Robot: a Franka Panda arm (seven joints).
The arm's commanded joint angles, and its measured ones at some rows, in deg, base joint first. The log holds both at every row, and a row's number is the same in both.
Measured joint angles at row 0:
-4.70, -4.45, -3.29, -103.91, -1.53, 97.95, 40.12
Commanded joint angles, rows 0 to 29:
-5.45, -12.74, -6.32, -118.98, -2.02, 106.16, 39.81
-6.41, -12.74, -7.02, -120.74, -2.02, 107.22, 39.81
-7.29, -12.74, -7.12, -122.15, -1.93, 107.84, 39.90
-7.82, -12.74, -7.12, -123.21, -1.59, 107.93, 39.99
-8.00, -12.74, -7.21, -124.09, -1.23, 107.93, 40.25
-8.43, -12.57, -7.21, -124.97, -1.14, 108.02, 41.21
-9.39, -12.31, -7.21, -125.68, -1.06, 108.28, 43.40
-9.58, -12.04, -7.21, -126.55, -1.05, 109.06, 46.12
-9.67, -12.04, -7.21, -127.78, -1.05, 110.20, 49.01
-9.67, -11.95, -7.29, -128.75, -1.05, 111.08, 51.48
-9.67, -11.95, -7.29, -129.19, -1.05, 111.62, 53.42
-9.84, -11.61, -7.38, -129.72, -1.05, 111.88, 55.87
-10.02, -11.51, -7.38, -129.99, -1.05, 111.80, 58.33
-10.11, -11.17, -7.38, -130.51, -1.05, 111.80, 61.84
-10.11, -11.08, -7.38, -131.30, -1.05, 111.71, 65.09
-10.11, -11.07, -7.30, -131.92, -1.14, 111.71, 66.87
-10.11, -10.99, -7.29, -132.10, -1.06, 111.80, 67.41
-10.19, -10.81, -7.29, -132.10, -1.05, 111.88, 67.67
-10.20, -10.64, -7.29, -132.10, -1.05, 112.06, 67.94
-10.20, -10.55, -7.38, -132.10, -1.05, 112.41, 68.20
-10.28, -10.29, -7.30, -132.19, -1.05, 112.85, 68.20
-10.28, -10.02, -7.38, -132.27, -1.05, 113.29, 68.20
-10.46, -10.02, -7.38, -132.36, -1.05, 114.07, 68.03
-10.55, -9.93, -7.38, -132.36, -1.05, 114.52, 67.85
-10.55, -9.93, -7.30, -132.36, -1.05, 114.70, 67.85
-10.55, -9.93, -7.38, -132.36, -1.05, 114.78, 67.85
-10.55, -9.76, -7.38, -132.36, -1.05, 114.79, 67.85
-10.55, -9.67, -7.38, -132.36, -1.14, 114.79, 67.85
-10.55, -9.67, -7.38, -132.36, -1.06, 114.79, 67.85
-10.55, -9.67, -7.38, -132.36, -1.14, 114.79, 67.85
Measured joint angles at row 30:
-10.13, -9.55, -7.82, -131.88, -1.52, 113.66, 67.24
